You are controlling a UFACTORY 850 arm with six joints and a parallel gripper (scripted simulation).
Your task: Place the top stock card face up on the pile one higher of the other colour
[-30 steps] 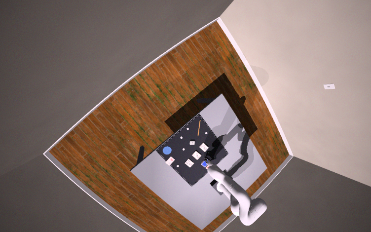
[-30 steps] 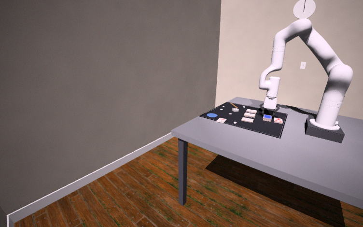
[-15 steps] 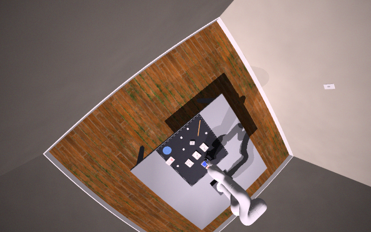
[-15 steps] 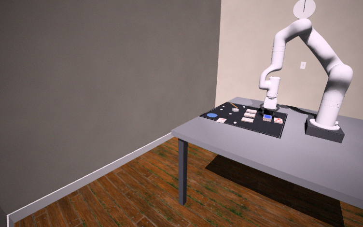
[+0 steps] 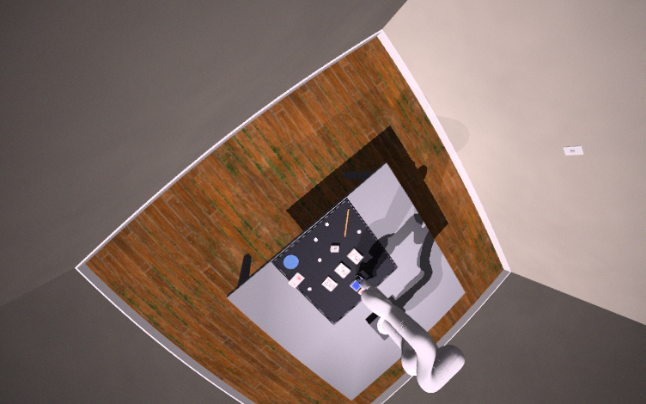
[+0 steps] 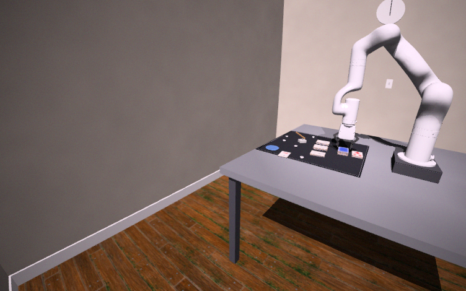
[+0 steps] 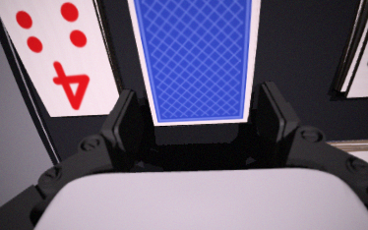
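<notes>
My gripper is now 3 cm to the right of the red 4 card and 2 cm above it. Round my hand: black card cloth: 18 cm ahead, 5 cm below, 2 cm to the left; then red 4: 9 cm behind, 3 cm to the left, 3 cm below; then black 2: 15 cm ahead, 3 cm to the left, 3 cm below.
</notes>
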